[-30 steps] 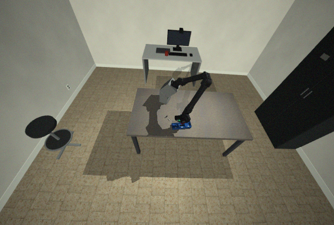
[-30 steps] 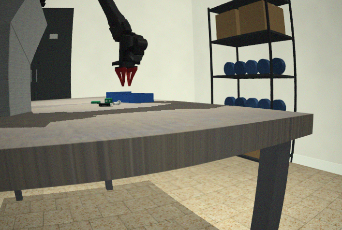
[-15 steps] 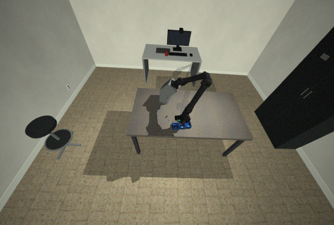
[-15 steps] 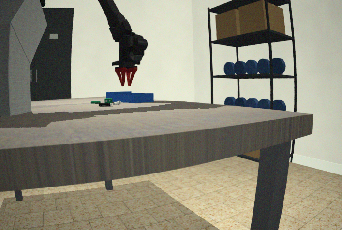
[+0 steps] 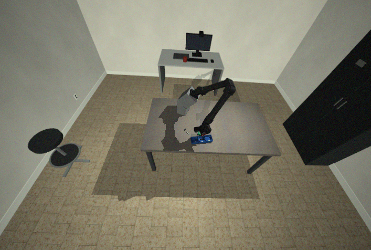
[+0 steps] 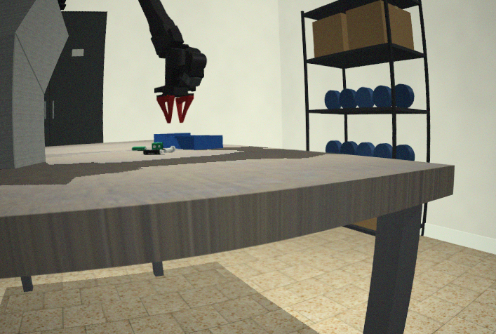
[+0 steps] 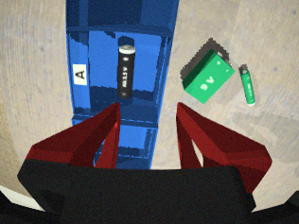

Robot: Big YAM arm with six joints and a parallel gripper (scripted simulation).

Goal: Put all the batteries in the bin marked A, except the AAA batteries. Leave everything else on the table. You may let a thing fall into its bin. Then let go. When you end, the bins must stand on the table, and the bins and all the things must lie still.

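Now: hand 70 mm above the green 9 V battery, 60 mm past it and 30 mm to the left of it. Round my hand: white bolt: 160 mm to the right, 70 mm below, 50 mm behind; thin green battery: 110 mm behind, 70 mm below, 20 mm to the right; blue tray: 60 mm below, 30 mm ahead.
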